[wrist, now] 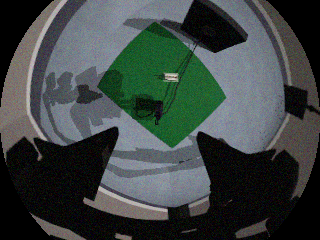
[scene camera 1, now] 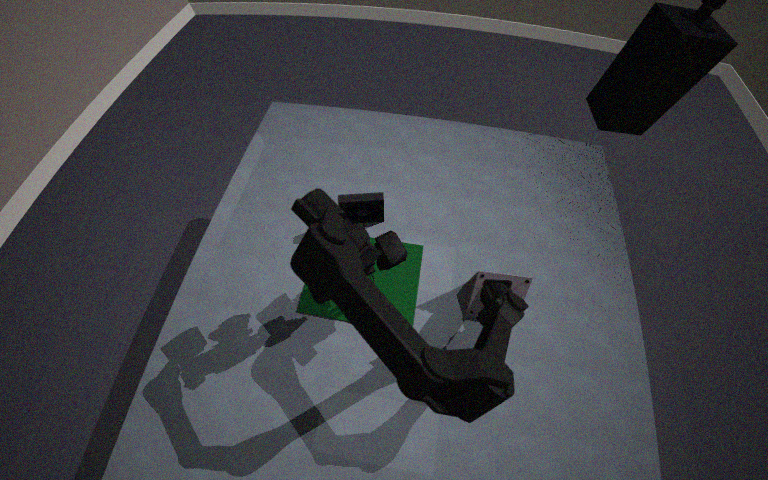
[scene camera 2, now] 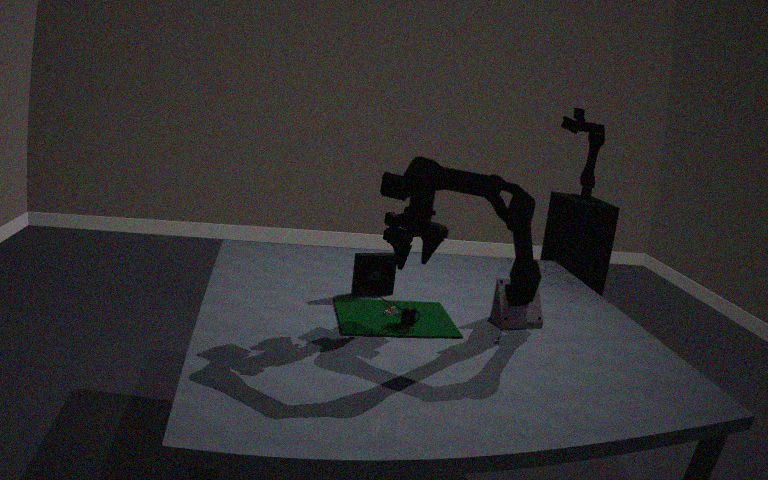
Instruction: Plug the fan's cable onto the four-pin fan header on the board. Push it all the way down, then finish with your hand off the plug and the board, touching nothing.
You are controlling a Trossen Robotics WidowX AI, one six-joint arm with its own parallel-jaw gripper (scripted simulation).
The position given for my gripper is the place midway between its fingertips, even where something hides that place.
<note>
My gripper (scene camera 2: 411,266) is open and holds nothing. Also in view: a black fan (scene camera 2: 372,272) and a green board (scene camera 2: 358,317).
My gripper is seen too in the wrist view (wrist: 158,133) and in scene camera 1 (scene camera 1: 360,277). The black fan shows as well in scene camera 1 (scene camera 1: 369,207). The green board shows as well in the wrist view (wrist: 135,81) and in scene camera 1 (scene camera 1: 399,285).
</note>
